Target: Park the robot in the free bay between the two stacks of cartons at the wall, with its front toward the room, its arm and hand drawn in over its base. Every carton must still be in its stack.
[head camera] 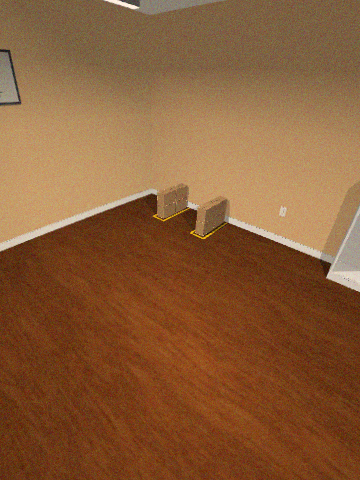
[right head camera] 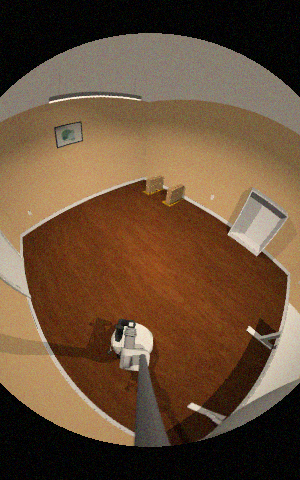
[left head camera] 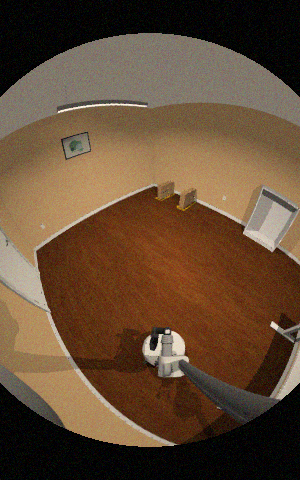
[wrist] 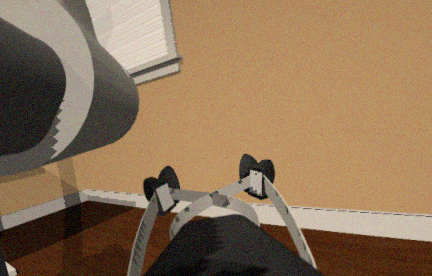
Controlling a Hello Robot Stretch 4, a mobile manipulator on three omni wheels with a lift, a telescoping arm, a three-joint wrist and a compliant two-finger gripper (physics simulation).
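Places are measured from the robot's base along level axes (x ahead, y left, z up), in centimetres.
Pixels of known places: gripper, fingertip midpoint: (right head camera: 113,356) (left head camera: 149,365) (wrist: 209,175).
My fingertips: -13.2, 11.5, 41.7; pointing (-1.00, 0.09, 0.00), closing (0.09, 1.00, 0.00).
Note:
Behind a point stands the place of what it marks, as x, y, z.
Two low stacks of brown cartons stand near the wall by the far room corner. The left stack (head camera: 172,201) (left head camera: 166,190) @[320.0, -11.9, 14.4] (right head camera: 154,185) @[321.2, -10.9, 12.3] and the right stack (head camera: 211,216) @[270.7, -56.5, 19.7] (left head camera: 188,199) (right head camera: 175,194) @[272.7, -59.6, 17.4] are upright, each inside yellow floor lines. The bay between them shows as a strip of dark floor (head camera: 191,216) @[313.9, -37.0, -2.8]. The robot's round white base (left head camera: 176,345) @[3.1, -11.7, 18.6] (right head camera: 143,340) @[2.4, -10.9, 18.7] is across the room from the stacks, with the arm and hand drawn in over it. My gripper (wrist: 209,175) @[-13.2, 11.5, 41.7] is open, its two fingertips apart with wall behind them. It is far from the cartons.
An open white shelf unit (head camera: 341,274) @[174.9, -175.3, 7.2] (left head camera: 247,232) @[174.5, -172.6, 5.7] (right head camera: 233,234) @[172.9, -174.7, 5.9] stands at the same wall, right of the stacks. White legs (left head camera: 285,331) @[-21.6, -174.4, 6.1] (right head camera: 260,336) of a piece of furniture stand at the right. A white door (left head camera: 20,272) @[42.8, 189.1, 52.3] is at the left. A window (wrist: 175,30) @[-120.4, 14.4, 93.0] shows in the wrist view.

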